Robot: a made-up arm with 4 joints.
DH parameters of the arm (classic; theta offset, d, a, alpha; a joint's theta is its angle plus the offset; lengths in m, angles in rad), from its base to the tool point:
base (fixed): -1.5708 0.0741 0 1.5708
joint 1: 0 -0.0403 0.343 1.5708
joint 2: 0 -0.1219 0.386 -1.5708
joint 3: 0 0.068 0.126 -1.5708
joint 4: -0.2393 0 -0.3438 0
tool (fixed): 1.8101 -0.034 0 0
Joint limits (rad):
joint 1: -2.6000..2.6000
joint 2: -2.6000..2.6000
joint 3: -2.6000..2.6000
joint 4: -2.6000..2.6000
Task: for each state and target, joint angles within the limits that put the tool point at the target. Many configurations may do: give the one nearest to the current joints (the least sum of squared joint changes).
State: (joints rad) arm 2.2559 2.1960 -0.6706 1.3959
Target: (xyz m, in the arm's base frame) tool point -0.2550 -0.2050 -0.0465
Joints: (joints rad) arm 2.5468 1.9947 -0.6566 1.9681
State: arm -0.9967 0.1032 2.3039 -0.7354
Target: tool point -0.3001 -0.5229 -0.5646
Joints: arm -0.9328 0.5580 2.6000 0.1397
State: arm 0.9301 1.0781 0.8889 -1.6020
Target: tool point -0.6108 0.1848 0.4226
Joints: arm 1.2357 2.0612 0.7644 -1.7864
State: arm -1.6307 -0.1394 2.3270 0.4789
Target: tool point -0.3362 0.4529 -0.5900
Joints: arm -2.2171 0.3131 2.4966 0.6861
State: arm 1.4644 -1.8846 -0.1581 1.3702
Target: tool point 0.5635 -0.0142 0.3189
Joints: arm 1.1406 -2.5864 -0.1182 1.4069
